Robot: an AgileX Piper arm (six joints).
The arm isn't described. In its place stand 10 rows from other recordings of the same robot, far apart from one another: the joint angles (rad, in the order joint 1, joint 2, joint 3, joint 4, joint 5, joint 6), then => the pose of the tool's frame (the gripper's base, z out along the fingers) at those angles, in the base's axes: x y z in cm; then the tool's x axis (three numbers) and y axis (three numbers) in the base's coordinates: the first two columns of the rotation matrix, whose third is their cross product.
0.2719, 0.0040, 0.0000, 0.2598, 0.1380, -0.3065 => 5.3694, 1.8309, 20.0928, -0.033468, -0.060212, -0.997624, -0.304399, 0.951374, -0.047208
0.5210, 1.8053, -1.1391, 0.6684, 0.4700, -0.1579 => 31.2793, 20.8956, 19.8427, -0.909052, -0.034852, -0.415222, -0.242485, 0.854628, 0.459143
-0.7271, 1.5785, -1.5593, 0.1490, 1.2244, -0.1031 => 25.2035, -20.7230, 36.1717, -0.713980, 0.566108, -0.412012, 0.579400, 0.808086, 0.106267
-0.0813, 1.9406, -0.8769, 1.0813, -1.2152, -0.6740 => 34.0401, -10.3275, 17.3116, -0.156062, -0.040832, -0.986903, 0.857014, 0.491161, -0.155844
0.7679, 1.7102, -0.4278, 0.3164, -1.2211, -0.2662 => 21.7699, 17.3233, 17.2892, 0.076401, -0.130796, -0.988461, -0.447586, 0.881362, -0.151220
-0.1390, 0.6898, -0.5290, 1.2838, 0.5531, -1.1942 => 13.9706, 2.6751, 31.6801, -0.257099, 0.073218, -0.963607, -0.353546, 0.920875, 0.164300
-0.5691, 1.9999, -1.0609, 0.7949, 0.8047, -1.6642 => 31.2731, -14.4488, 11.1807, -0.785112, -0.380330, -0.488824, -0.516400, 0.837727, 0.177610
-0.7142, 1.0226, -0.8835, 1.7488, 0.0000, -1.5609 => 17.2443, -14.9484, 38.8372, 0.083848, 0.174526, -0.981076, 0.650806, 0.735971, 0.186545
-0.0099, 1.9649, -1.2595, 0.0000, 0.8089, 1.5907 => 37.4190, -0.3705, 15.1452, 0.029594, 0.999558, 0.002850, 0.989251, -0.029697, 0.143178
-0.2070, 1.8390, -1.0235, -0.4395, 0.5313, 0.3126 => 33.3234, -9.0027, 15.1221, -0.935485, 0.124168, -0.330832, 0.206537, 0.951791, -0.226794
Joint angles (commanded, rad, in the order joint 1, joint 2, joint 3, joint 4, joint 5, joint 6), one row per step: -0.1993 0.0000 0.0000 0.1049 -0.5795 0.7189; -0.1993 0.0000 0.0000 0.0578 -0.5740 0.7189; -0.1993 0.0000 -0.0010 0.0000 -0.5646 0.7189; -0.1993 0.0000 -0.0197 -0.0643 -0.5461 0.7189; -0.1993 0.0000 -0.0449 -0.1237 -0.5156 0.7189; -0.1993 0.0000 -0.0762 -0.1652 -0.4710 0.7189; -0.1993 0.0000 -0.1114 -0.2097 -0.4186 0.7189; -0.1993 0.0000 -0.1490 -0.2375 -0.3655 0.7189; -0.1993 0.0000 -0.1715 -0.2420 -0.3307 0.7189; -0.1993 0.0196 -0.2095 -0.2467 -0.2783 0.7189; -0.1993 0.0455 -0.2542 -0.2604 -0.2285 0.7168; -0.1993 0.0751 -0.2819 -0.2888 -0.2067 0.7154; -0.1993 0.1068 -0.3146 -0.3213 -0.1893 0.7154; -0.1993 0.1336 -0.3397 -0.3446 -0.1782 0.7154; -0.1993 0.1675 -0.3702 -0.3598 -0.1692 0.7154; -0.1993 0.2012 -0.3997 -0.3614 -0.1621 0.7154
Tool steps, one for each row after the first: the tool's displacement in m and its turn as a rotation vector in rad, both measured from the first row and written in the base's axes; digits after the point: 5 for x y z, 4 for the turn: 0.00075 0.00226 -0.00020 -0.0449 0.0147 -0.0037; 0.00173 0.00497 -0.00048 -0.0997 0.0343 -0.0084; 0.00148 0.00812 0.00407 -0.1624 0.0469 -0.0157; 0.00102 0.01077 0.00965 -0.2187 0.0639 -0.0256; 0.00022 0.01221 0.01612 -0.2554 0.0853 -0.0370; -0.00094 0.01337 0.02316 -0.2930 0.1111 -0.0530; -0.00289 0.01371 0.03093 -0.3139 0.1318 -0.0689; -0.00420 0.01340 0.03541 -0.3138 0.1447 -0.0761; -0.00355 0.01227 0.04279 -0.3089 0.1787 -0.0840; -0.00277 0.01130 0.05211 -0.3142 0.2118 -0.0965; 0.00007 0.01073 0.05799 -0.3357 0.2406 -0.1090; 0.00271 0.01029 0.06561 -0.3611 0.2628 -0.1229; 0.00532 0.00981 0.07150 -0.3792 0.2796 -0.1326; 0.00880 0.00905 0.07893 -0.3902 0.2945 -0.1387; 0.01253 0.00809 0.08617 -0.3893 0.3058 -0.1392
